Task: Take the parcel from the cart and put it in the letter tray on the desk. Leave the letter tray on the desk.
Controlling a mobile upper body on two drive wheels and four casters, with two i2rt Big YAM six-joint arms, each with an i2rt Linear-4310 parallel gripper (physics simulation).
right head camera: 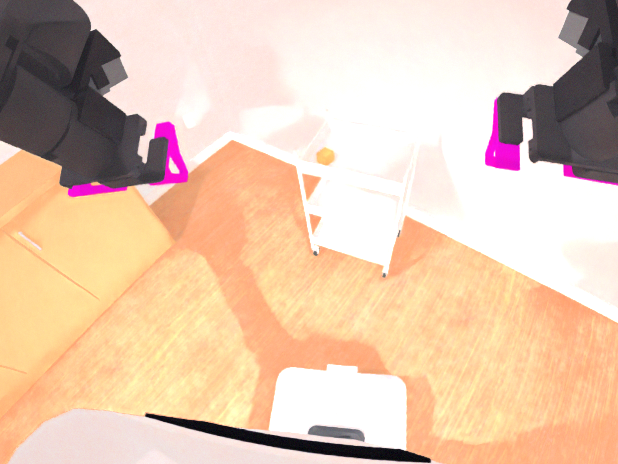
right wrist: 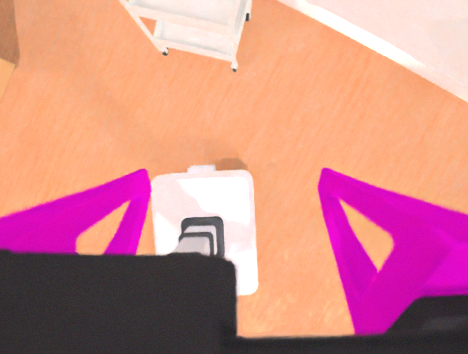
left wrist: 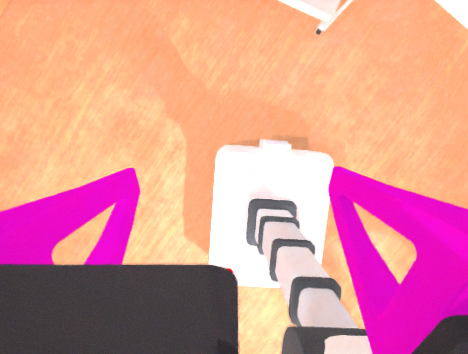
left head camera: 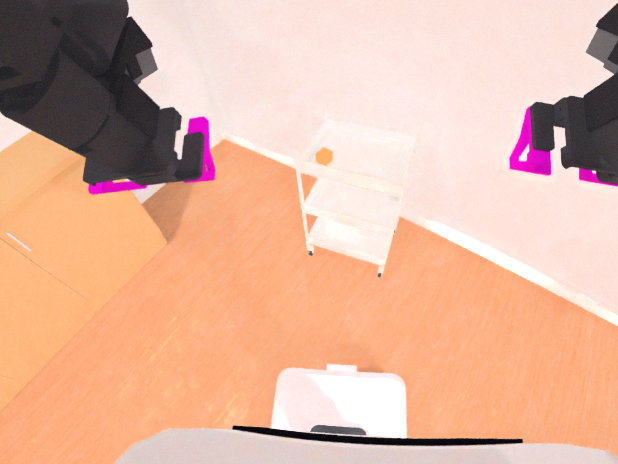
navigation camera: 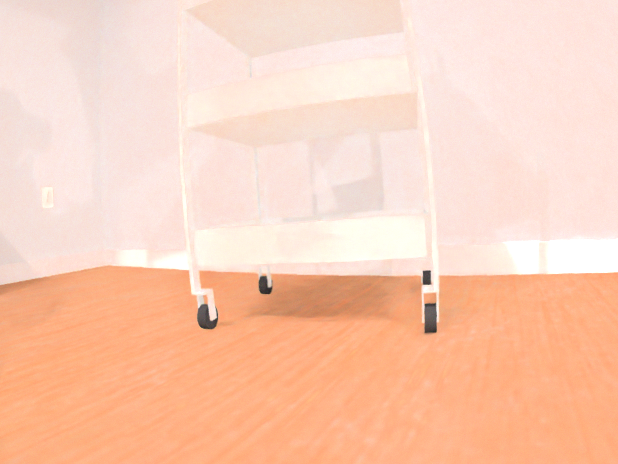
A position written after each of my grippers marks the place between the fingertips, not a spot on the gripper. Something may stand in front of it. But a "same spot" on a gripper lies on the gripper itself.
Labels:
My left gripper shows in the right head camera view, in the left wrist view (233,178) and in the left head camera view; in the right wrist view it is out of frame, in the navigation camera view it is out of frame. My right gripper shows in the right head camera view, in the right wrist view (234,178) and in the left head camera view; in the left wrist view it is out of frame, in the navigation camera view it is out of frame. One and the same spot on my left gripper: (right head camera: 155,171) is (left head camera: 192,168). The same spot on my right gripper: (left head camera: 540,118) is (right head camera: 507,109).

